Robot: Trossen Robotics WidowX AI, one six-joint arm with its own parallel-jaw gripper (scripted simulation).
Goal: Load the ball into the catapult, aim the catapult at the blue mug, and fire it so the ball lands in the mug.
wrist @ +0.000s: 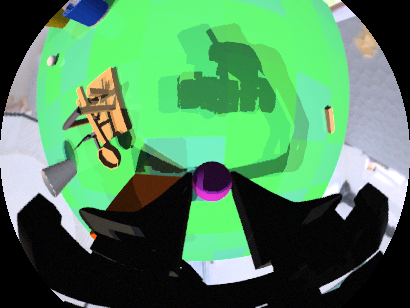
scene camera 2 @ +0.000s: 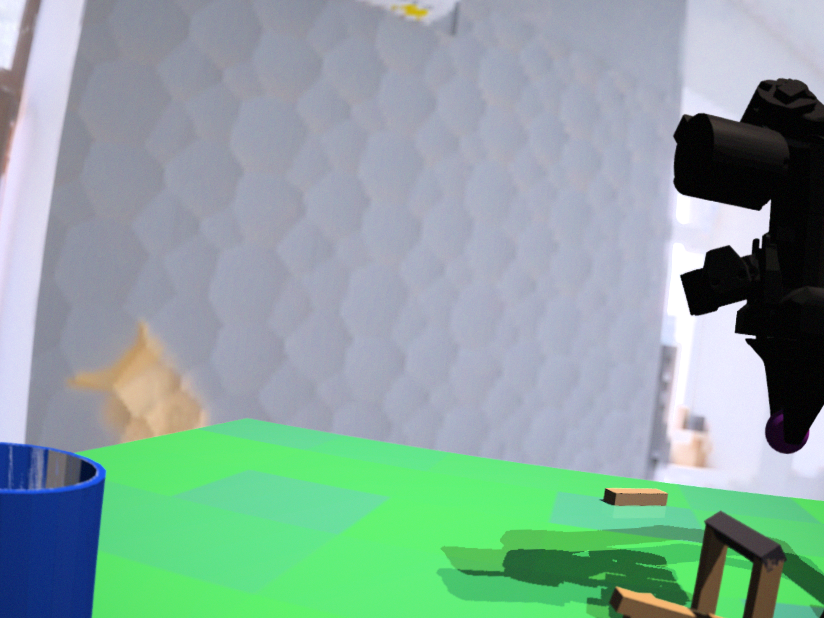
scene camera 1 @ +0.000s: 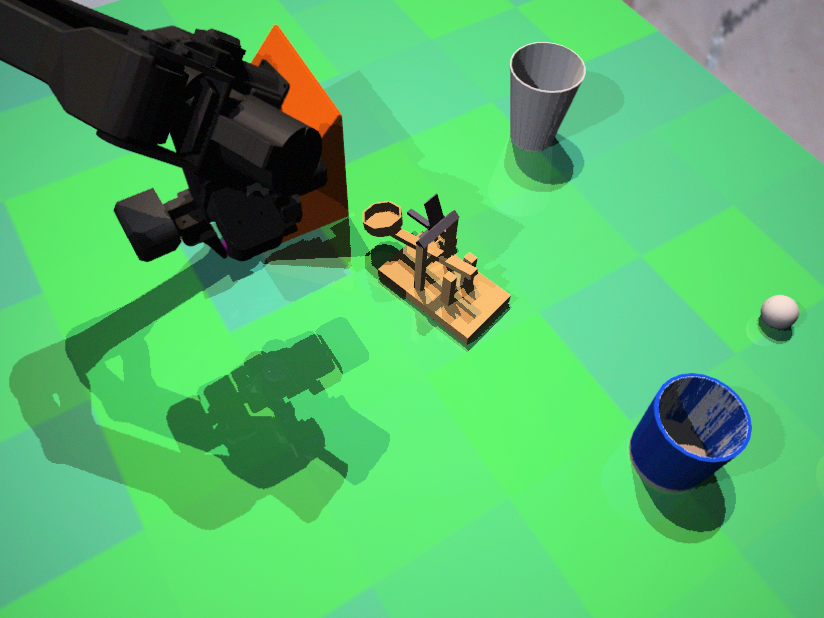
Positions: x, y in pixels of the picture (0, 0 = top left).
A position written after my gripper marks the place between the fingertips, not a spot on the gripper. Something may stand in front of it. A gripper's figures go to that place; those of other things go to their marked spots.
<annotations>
My gripper [wrist: 211, 176] is 10 cm from the lens. A purple ball [wrist: 211, 181] is 8 cm from the lens. A wooden catapult [wrist: 104, 108] is 23 cm from the lens. A grey cup [wrist: 55, 177]: 44 cm from the lens. The marked spots on the purple ball and the grey cup are 42 cm apart.
</annotations>
